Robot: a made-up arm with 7 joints. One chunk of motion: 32 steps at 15 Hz.
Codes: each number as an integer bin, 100 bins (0 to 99) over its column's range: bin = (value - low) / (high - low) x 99, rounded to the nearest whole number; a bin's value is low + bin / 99 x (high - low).
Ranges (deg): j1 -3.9..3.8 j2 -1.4..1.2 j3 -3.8..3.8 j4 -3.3..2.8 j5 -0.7..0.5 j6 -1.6..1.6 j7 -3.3..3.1
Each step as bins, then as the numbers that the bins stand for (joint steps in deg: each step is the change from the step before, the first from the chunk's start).
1 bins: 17 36 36 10 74 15 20
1 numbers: -2.578 -0.455 -1.036 -2.684 0.197 -1.115 -2.007
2 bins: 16 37 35 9 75 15 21
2 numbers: -2.656 -0.428 -1.113 -2.745 0.209 -1.115 -1.942
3 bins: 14 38 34 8 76 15 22
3 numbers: -2.811 -0.402 -1.190 -2.807 0.221 -1.115 -1.878
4 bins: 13 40 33 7 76 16 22
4 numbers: -2.889 -0.349 -1.267 -2.869 0.221 -1.083 -1.878
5 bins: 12 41 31 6 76 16 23
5 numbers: -2.967 -0.323 -1.420 -2.930 0.221 -1.083 -1.813
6 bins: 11 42 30 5 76 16 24
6 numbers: -3.044 -0.297 -1.497 -2.992 0.221 -1.083 -1.748
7 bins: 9 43 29 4 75 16 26
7 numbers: -3.200 -0.271 -1.574 -3.054 0.209 -1.083 -1.619
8 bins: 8 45 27 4 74 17 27
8 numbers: -3.278 -0.218 -1.727 -3.054 0.197 -1.051 -1.555
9 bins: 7 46 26 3 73 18 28
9 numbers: -3.356 -0.192 -1.804 -3.115 0.185 -1.018 -1.490
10 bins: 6 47 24 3 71 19 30
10 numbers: -3.433 -0.166 -1.958 -3.115 0.161 -0.986 -1.361
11 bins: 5 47 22 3 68 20 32
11 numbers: -3.511 -0.166 -2.111 -3.115 0.124 -0.954 -1.231
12 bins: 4 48 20 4 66 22 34
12 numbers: -3.589 -0.139 -2.265 -3.054 0.100 -0.889 -1.102
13 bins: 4 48 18 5 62 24 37
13 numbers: -3.589 -0.139 -2.418 -2.992 0.052 -0.824 -0.908
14 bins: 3 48 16 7 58 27 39
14 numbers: -3.667 -0.139 -2.572 -2.869 0.003 -0.727 -0.779
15 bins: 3 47 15 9 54 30 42
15 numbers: -3.667 -0.166 -2.648 -2.745 -0.045 -0.630 -0.585
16 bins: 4 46 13 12 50 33 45
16 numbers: -3.589 -0.192 -2.802 -2.561 -0.094 -0.533 -0.391
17 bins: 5 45 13 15 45 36 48
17 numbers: -3.511 -0.218 -2.802 -2.376 -0.155 -0.436 -0.197
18 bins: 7 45 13 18 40 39 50
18 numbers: -3.356 -0.218 -2.802 -2.191 -0.215 -0.339 -0.068
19 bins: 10 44 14 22 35 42 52
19 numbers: -3.122 -0.244 -2.725 -1.944 -0.276 -0.242 0.062
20 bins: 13 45 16 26 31 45 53
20 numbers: -2.889 -0.218 -2.572 -1.698 -0.324 -0.145 0.126
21 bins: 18 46 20 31 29 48 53
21 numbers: -2.500 -0.192 -2.265 -1.390 -0.348 -0.048 0.126
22 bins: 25 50 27 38 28 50 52
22 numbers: -1.956 -0.087 -1.727 -0.959 -0.361 0.016 0.062
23 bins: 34 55 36 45 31 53 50
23 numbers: -1.256 0.044 -1.036 -0.527 -0.324 0.113 -0.068
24 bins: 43 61 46 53 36 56 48
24 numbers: -0.556 0.202 -0.269 -0.034 -0.264 0.210 -0.197
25 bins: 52 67 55 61 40 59 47
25 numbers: 0.144 0.360 0.422 0.459 -0.215 0.307 -0.262
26 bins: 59 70 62 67 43 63 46
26 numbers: 0.689 0.438 0.960 0.828 -0.179 0.436 -0.326
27 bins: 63 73 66 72 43 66 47
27 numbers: 1.000 0.517 1.267 1.136 -0.179 0.533 -0.262
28 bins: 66 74 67 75 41 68 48
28 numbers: 1.233 0.543 1.343 1.321 -0.203 0.598 -0.197
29 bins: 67 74 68 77 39 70 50
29 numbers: 1.311 0.543 1.420 1.444 -0.227 0.663 -0.068
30 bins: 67 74 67 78 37 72 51
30 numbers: 1.311 0.543 1.343 1.506 -0.252 0.727 -0.003
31 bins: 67 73 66 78 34 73 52
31 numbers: 1.311 0.517 1.267 1.506 -0.288 0.760 0.062
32 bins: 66 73 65 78 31 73 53
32 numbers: 1.233 0.517 1.190 1.506 -0.324 0.760 0.126
